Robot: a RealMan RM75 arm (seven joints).
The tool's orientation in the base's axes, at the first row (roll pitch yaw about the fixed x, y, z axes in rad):
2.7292, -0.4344, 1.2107
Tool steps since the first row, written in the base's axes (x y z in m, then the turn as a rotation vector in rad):
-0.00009, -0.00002, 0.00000, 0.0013, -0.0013, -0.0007
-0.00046, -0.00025, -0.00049, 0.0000, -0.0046, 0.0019
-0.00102, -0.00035, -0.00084, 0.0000, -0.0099, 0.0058
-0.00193, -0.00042, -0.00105, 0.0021, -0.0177, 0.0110
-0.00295, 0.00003, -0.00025, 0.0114, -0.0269, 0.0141
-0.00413, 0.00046, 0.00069, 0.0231, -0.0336, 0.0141
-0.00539, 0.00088, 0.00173, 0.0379, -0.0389, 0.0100
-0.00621, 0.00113, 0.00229, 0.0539, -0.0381, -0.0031
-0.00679, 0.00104, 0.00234, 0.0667, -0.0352, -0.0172
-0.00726, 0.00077, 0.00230, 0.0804, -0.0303, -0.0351
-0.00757, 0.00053, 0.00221, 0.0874, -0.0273, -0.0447
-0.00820, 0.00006, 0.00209, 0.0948, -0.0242, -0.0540
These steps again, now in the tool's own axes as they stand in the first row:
-0.00005, -0.00006, -0.00005, -0.0010, 0.0014, 0.0010
-0.00057, -0.00043, 0.00012, -0.0031, 0.0029, -0.0026
-0.00098, -0.00095, 0.00010, -0.0060, 0.0069, -0.0070
-0.00142, -0.00172, -0.00021, -0.0097, 0.0142, -0.0120
-0.00102, -0.00246, -0.00129, -0.0133, 0.0272, -0.0118
-0.00064, -0.00327, -0.00258, -0.0152, 0.0397, -0.0073
-0.00025, -0.00410, -0.00400, -0.0167, 0.0526, 0.0025
-0.00006, -0.00467, -0.00483, -0.0164, 0.0602, 0.0217
-0.00030, -0.00507, -0.00519, -0.0158, 0.0639, 0.0406
-0.00070, -0.00533, -0.00545, -0.0148, 0.0660, 0.0636
-0.00104, -0.00549, -0.00559, -0.0141, 0.0666, 0.0758
-0.00169, -0.00581, -0.00591, -0.0130, 0.0676, 0.0880

